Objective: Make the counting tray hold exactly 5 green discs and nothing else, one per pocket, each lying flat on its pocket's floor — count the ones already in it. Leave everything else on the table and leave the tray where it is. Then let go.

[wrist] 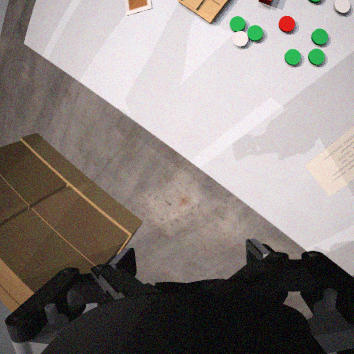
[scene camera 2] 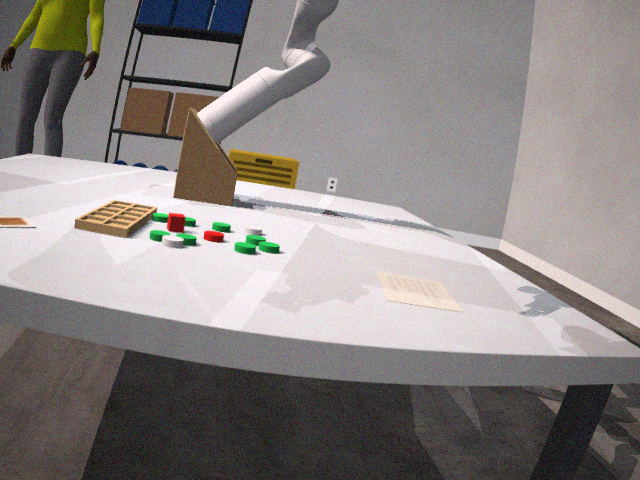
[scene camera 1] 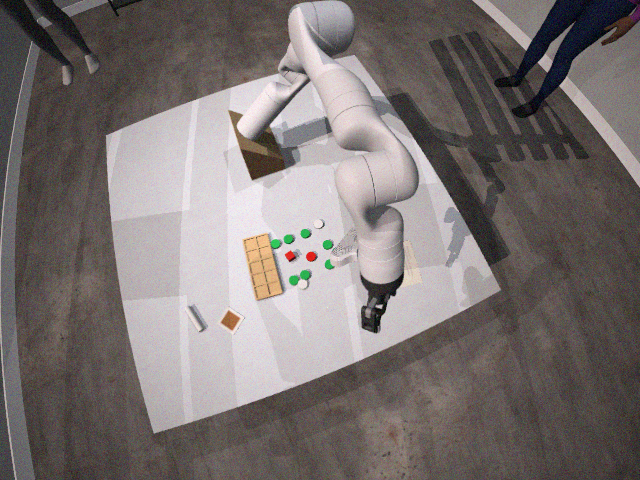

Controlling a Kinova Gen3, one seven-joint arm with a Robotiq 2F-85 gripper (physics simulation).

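Note:
The wooden counting tray [scene camera 1: 268, 276] [scene camera 2: 101, 227] [wrist: 212, 21] lies on the table; no disc shows in its pockets in scene camera 1. Several green discs [scene camera 1: 305, 233] [scene camera 2: 245, 248] [wrist: 293, 57] lie loose on the table beside it, one of them [scene camera 1: 276, 243] close to the tray's edge. A red disc [scene camera 1: 310, 256] [scene camera 2: 213, 236] [wrist: 287, 24], a red cube [scene camera 1: 290, 255] [scene camera 2: 176, 222] and two white discs [scene camera 1: 318, 223] [scene camera 1: 302, 284] lie among them. My gripper [scene camera 1: 370, 330] [wrist: 189, 256] is open and empty, high up near the table's front edge, away from the discs.
A brown wedge-shaped block [scene camera 1: 266, 161] [scene camera 2: 204, 170] stands near the arm's base. A paper sheet [scene camera 1: 412, 266] [scene camera 2: 418, 290] [wrist: 332, 172] lies to the right. A brown-centred square [scene camera 1: 232, 320] and a white cylinder [scene camera 1: 195, 318] lie left. A cardboard box [wrist: 60, 210] stands beyond the table edge.

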